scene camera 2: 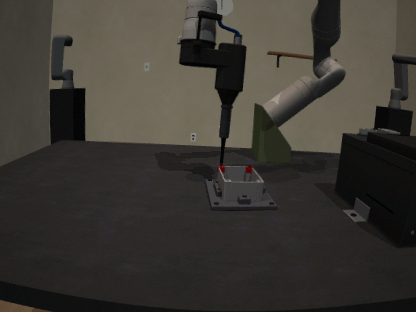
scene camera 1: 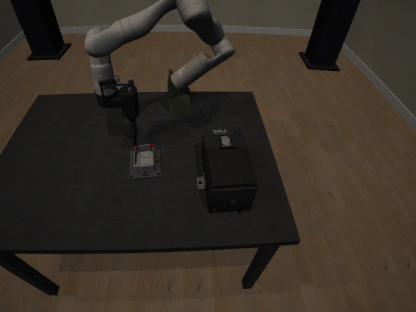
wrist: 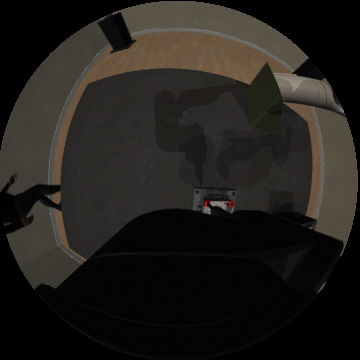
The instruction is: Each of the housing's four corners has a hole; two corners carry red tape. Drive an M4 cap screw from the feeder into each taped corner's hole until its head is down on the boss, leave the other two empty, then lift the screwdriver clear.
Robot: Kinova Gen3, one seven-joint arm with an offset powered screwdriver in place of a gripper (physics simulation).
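Places are measured from the arm's base along level axes (x back, y down, z right), in millimetres.
Pixels of known places: hand at its tool point: (scene camera 2: 220,165) (scene camera 1: 135,146) (wrist: 206,203); arm's base at its link origin: (scene camera 2: 268,118) (scene camera 1: 176,82) (wrist: 274,87).
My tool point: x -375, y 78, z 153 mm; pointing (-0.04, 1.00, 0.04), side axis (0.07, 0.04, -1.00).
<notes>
Ahead of a thing's pixels: the offset from my tool point to its top centre. "*": to the spot under its first point.
The pale open-topped housing {dz -40, dx -47, dy +2 mm} (scene camera 1: 145,159) (scene camera 2: 243,191) sits on a grey fixture plate {dz -40, dx -47, dy +43 mm} (scene camera 1: 135,174) (scene camera 2: 230,205) (wrist: 215,189). Red tape marks its two back corners, the left one {* dz -3, dx -2, dy -1 mm} (scene camera 1: 136,148) (scene camera 2: 221,169) (wrist: 206,203) and the right one (scene camera 1: 152,146) (scene camera 2: 249,169) (wrist: 231,204). My screwdriver (scene camera 1: 135,144) (scene camera 2: 221,163) is upright, its thin bit tip at or just above the left taped corner. Whether a screw is on the tip or in that hole is too small to tell. The black box {dz -369, dx -141, dy -120 mm} (scene camera 1: 231,167) (scene camera 2: 375,180), apparently the feeder, stands to the right.
A small metal bracket {dz -273, dx -149, dy +48 mm} (scene camera 1: 201,182) (scene camera 2: 355,214) is at the black box's left side. A green wedge mount (scene camera 1: 179,100) (scene camera 2: 270,142) (wrist: 265,102) carries the arm's base behind the housing. A dark-clothed person (wrist: 25,205) shows at the left in the wrist view.
</notes>
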